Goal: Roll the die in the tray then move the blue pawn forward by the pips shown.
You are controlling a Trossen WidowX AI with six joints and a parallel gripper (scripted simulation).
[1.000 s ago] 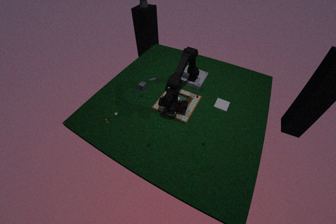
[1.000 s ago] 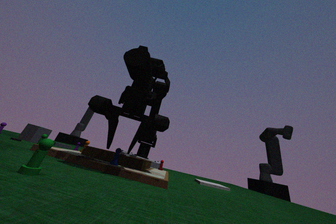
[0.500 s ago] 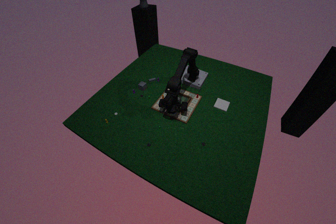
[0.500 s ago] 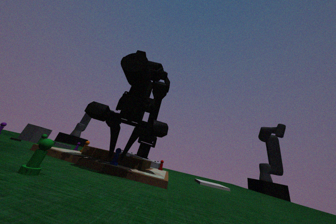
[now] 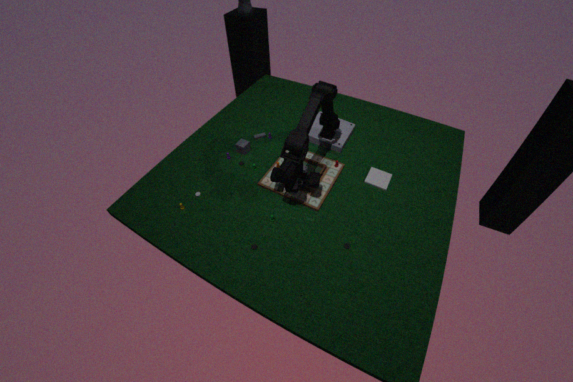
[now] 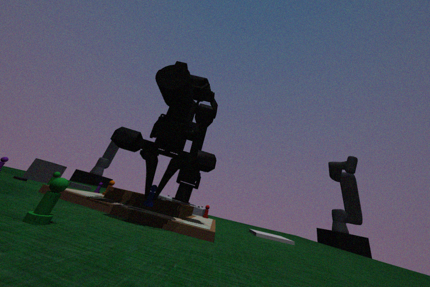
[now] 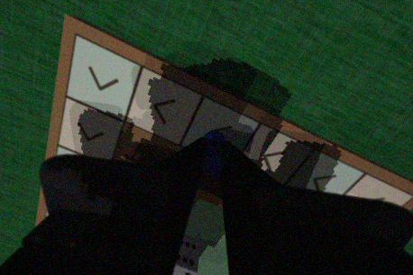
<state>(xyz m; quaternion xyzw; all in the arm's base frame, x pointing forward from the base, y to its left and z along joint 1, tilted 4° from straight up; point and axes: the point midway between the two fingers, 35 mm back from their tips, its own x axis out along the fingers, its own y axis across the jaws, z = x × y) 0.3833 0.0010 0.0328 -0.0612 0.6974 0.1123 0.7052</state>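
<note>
The white die is 120 mm behind my gripper tip and 20 mm to the right of it. From my gripper tip the other things lie so: blue pawn: 10 mm above; green tray: 110 mm behind, 20 mm to the right, 20 mm below; orange pawn: 100 mm behind, 130 mm to the right.
</note>
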